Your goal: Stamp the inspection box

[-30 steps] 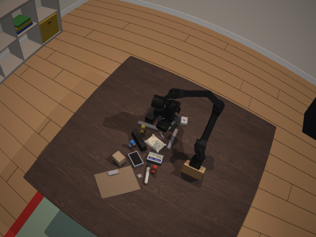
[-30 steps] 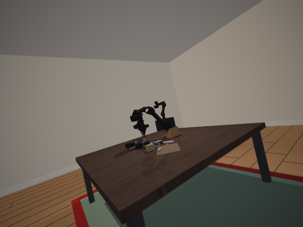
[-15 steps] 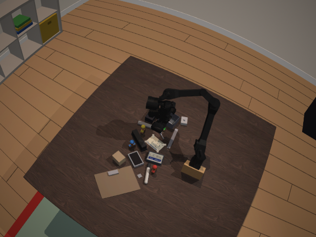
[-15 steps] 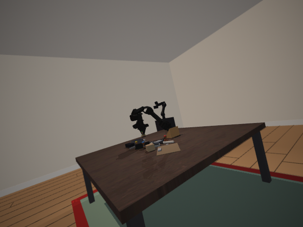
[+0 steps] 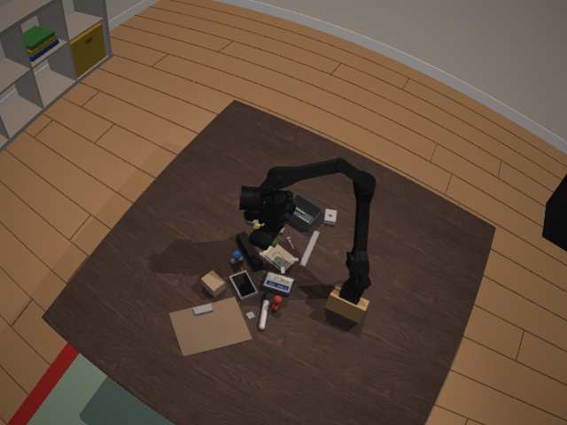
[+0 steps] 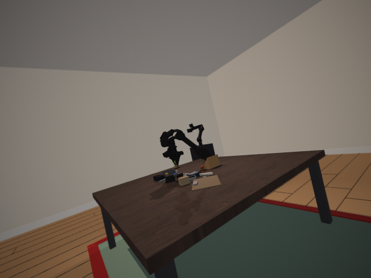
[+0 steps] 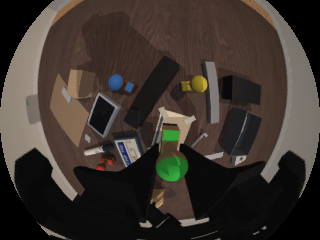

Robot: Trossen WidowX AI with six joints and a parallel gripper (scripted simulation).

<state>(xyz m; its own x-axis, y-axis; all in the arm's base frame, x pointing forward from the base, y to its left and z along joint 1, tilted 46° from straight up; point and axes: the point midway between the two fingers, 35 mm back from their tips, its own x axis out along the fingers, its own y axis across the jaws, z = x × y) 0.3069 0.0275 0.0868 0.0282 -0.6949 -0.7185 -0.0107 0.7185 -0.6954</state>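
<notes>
Now: gripper tip 150 mm to the right of the dark ink pad, 90 mm above it and 10 mm short of it. Round my gripper tip: cream card (100 mm below, 30 mm behind, 10 mm to the right); green-knobbed stamp (right at my gripper tip); black bar (80 mm below, 60 mm ahead, 30 mm to the left).
</notes>
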